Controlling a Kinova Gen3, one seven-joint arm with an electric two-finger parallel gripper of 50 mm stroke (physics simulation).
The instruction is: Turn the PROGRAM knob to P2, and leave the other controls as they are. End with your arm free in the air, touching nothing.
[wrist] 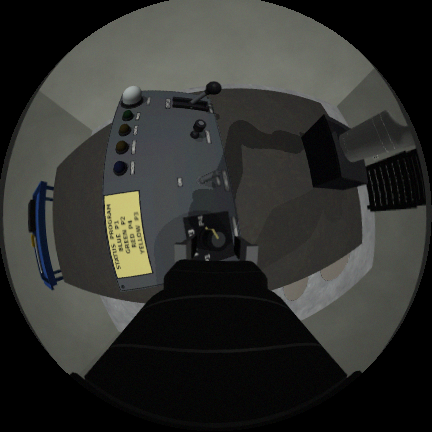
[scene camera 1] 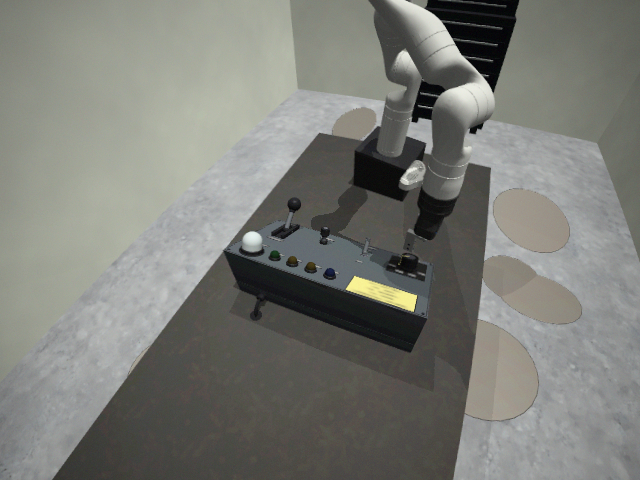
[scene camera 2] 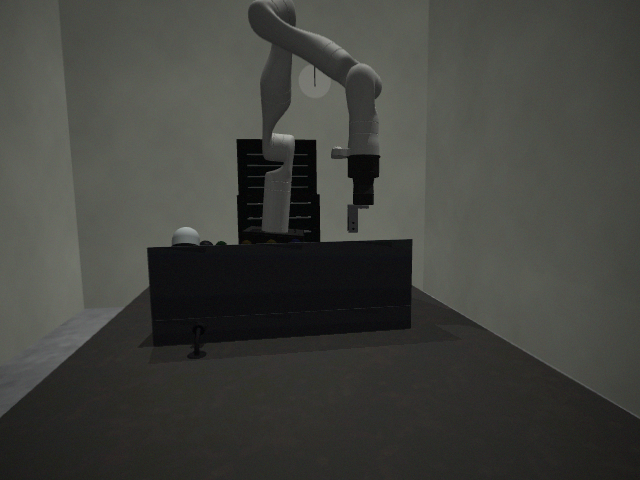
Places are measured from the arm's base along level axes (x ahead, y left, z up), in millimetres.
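Where they show: gripper, fingertip midpoint: (wrist: 215,243) (scene camera 1: 412,242) (scene camera 2: 352,231); arm's base, origin of the base link: (wrist: 347,147) (scene camera 1: 389,149) (scene camera 2: 274,231).
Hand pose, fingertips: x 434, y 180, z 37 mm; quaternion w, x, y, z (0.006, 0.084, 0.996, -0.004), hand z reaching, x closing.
Note:
Things, the pixels of their top centre, and the offset from my fingertips. "*": a spot on its surface instead.
- PROGRAM knob, middle of its top: (wrist: 214,240) (scene camera 1: 410,256) dx +3, dy +4, dz -51 mm
- toggle switch, middle of its top: (wrist: 208,172) (scene camera 1: 366,241) dx -4, dy -116, dz -53 mm
- small joystick, middle of its top: (wrist: 194,122) (scene camera 1: 323,230) dx +10, dy -236, dz -44 mm
- ball-topped lever, middle of its top: (wrist: 213,81) (scene camera 1: 293,199) dx -48, dy -357, dz -18 mm
- white dome, surface spot: (scene camera 2: 185,236) (scene camera 1: 247,246) * dx +179, dy -358, dz +17 mm
- yellow label, surface spot: (wrist: 128,234) (scene camera 1: 383,291) * dx +150, dy -26, dz -19 mm
The PROGRAM knob (scene camera 1: 409,261) (wrist: 218,241) is black and round, on a dark dial plate at the right end of the grey control box (scene camera 1: 330,304) (scene camera 2: 279,289) (wrist: 160,150). In the wrist view, its yellow pointer line slants up and left, towards the P4 label; P3 shows partly at the left, and P2 cannot be read on the dial. My gripper (scene camera 1: 409,246) (scene camera 2: 353,229) (wrist: 215,243) is open and empty, fingers down, above the knob and apart from it. In the wrist view, the fingers stand on either side of the dial. In scene camera 2, the knob is hidden behind the box.
A toggle switch (scene camera 1: 366,246) (wrist: 210,178) stands beside the dial. Further along are a small joystick (scene camera 1: 324,234) (wrist: 199,126), a ball-topped lever (scene camera 1: 293,204) (wrist: 213,88), a white dome (scene camera 1: 252,241) (scene camera 2: 185,236) (wrist: 132,96) and several coloured lamps. A yellow label (scene camera 1: 382,293) (wrist: 128,234) lies near the front edge.

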